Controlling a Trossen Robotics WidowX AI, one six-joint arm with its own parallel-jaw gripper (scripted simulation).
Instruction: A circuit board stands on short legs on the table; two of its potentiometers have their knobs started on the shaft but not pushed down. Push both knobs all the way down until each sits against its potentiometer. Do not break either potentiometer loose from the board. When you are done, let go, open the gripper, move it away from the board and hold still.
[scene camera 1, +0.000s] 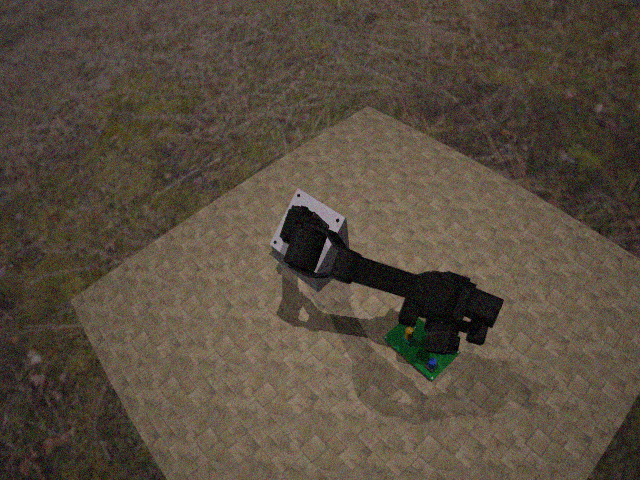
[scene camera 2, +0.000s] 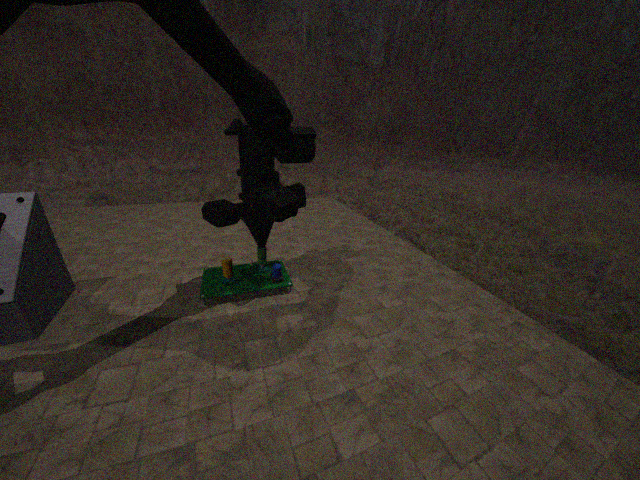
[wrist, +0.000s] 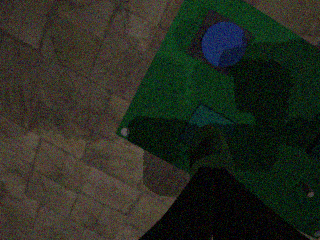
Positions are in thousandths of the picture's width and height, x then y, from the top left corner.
my gripper: scene camera 1 688, 705; scene camera 2 409, 516; wrist 655, 740
